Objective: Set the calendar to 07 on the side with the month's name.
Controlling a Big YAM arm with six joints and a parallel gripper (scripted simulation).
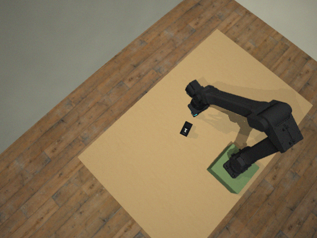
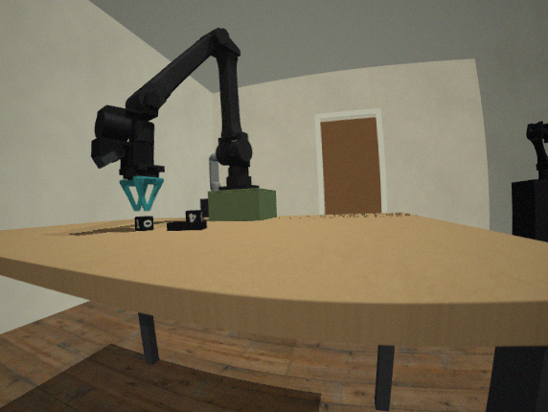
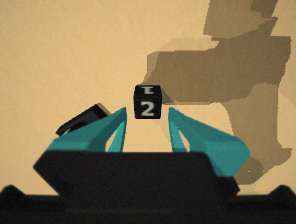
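Right now my hand is 40 mm above the digit cube. Round my hand: black calendar tray (50 mm behind, 100 mm to the left, 40 mm below).
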